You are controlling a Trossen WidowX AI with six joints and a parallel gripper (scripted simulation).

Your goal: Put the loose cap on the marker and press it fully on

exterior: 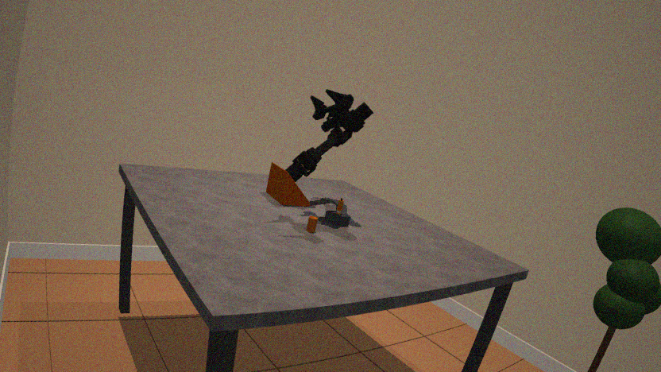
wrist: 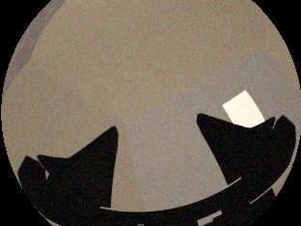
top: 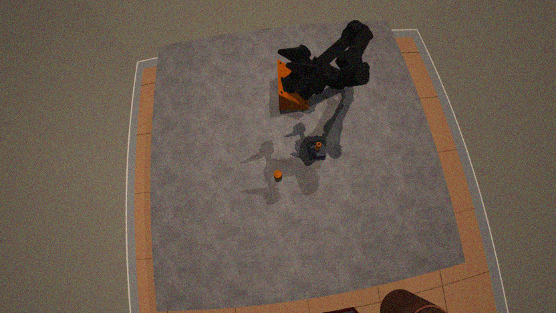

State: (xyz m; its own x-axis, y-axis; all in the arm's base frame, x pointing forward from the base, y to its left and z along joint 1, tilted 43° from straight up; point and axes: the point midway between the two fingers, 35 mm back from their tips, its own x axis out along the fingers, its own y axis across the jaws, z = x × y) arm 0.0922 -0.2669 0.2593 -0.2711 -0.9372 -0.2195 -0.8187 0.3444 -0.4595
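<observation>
Right now my gripper tip is 200 mm short of the orange cap, 60 mm to the left of it and 440 mm above it. The rest, counted from my gripper tip: dark grey holder block: 130 mm ahead, 110 mm to the left, 450 mm below.
</observation>
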